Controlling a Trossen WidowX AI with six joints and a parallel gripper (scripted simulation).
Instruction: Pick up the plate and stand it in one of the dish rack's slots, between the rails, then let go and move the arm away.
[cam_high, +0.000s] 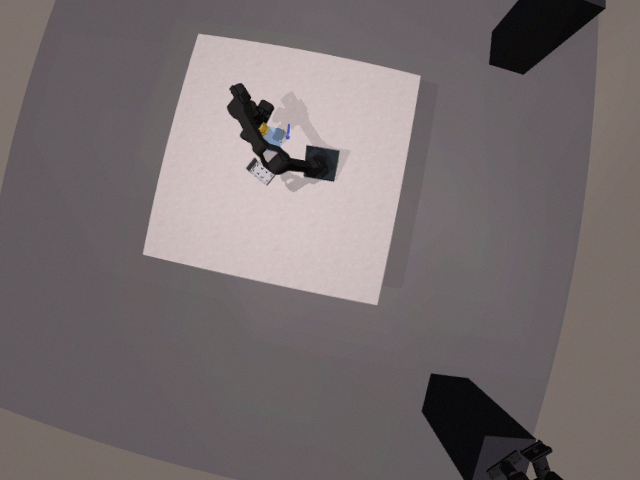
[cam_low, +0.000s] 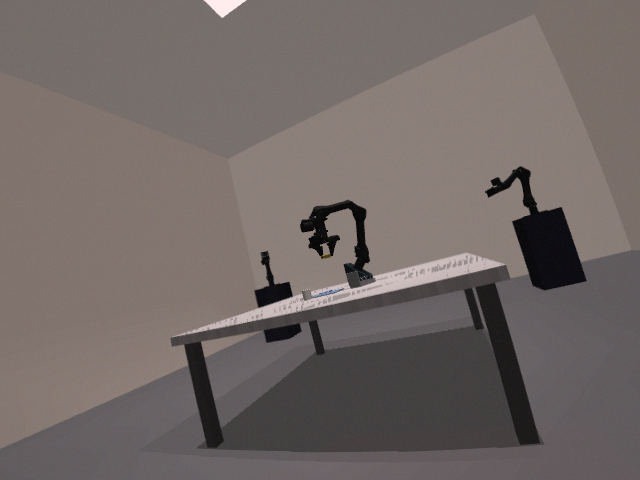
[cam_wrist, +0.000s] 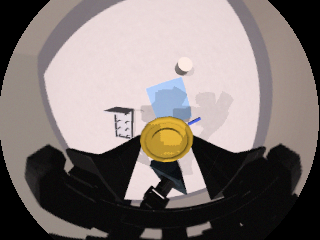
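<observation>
The dish rack is 16 cm below my gripper tip, 15 cm to the left of it and 1 cm ahead of it. Also, from my gripper tip: light blue mat 18 cm below, 4 cm to the right, 2 cm ahead; yellow plate 1 cm above; blue utensil 18 cm below, 9 cm to the right, 8 cm behind.
</observation>
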